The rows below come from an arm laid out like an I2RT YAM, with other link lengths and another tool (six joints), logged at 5 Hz.
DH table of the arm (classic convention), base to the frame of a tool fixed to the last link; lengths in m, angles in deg. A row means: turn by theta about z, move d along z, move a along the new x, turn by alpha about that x. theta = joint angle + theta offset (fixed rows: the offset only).
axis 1: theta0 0  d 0.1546  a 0.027  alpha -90
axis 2: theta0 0  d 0  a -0.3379  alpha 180
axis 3: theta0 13.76  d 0  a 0.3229  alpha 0
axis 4: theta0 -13.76  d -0.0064  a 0.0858  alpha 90
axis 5: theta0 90  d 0.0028  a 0  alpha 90
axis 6: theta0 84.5  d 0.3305  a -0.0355  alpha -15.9
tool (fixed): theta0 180  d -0.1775  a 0  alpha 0
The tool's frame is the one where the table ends.
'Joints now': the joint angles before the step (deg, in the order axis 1, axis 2, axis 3, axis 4, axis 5, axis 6). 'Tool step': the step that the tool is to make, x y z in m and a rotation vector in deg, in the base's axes. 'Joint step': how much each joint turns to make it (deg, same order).
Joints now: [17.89 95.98 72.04 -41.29 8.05 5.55]
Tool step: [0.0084 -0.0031 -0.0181 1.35 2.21 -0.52]
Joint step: [-1.21 2.68 0.87 0.08 -2.06 0.16]
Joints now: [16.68 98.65 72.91 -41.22 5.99 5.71]
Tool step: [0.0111 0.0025 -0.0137 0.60 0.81 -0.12]
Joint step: [-0.32 2.70 1.11 0.97 -0.82 0.13]
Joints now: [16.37 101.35 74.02 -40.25 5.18 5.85]
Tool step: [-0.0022 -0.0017 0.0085 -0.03 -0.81 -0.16]
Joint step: [-0.02 -1.11 -0.14 -0.21 0.29 0.03]
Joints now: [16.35 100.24 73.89 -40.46 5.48 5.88]
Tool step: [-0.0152 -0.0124 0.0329 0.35 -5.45 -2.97]
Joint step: [0.00 -6.14 -3.45 2.39 2.37 2.17]
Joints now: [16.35 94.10 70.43 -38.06 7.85 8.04]
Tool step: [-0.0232 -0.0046 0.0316 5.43 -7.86 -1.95]
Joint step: [0.00 -8.78 -6.68 6.57 -1.47 3.28]
